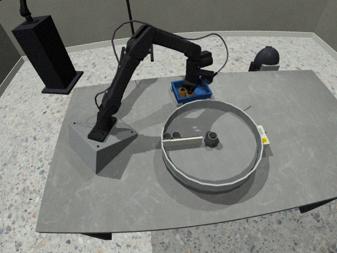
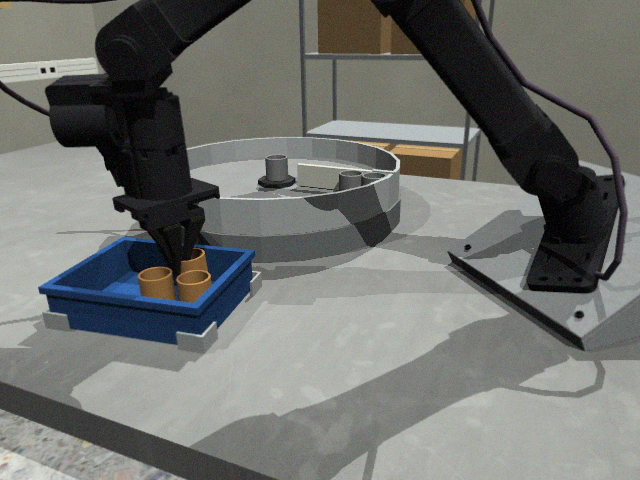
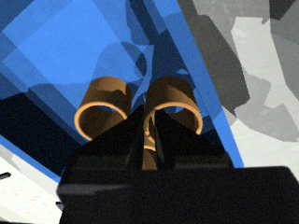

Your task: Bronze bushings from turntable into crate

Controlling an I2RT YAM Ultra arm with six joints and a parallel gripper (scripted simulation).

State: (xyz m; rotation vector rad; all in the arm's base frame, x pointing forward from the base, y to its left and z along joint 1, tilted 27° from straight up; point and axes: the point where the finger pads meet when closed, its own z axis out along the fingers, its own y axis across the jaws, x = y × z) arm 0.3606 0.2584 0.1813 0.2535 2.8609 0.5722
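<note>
Right now the blue crate is 30 mm to the left of my hand and 20 mm below it. Also, from my hand: turntable 300 mm to the right, 120 mm ahead, 10 mm above.
</note>
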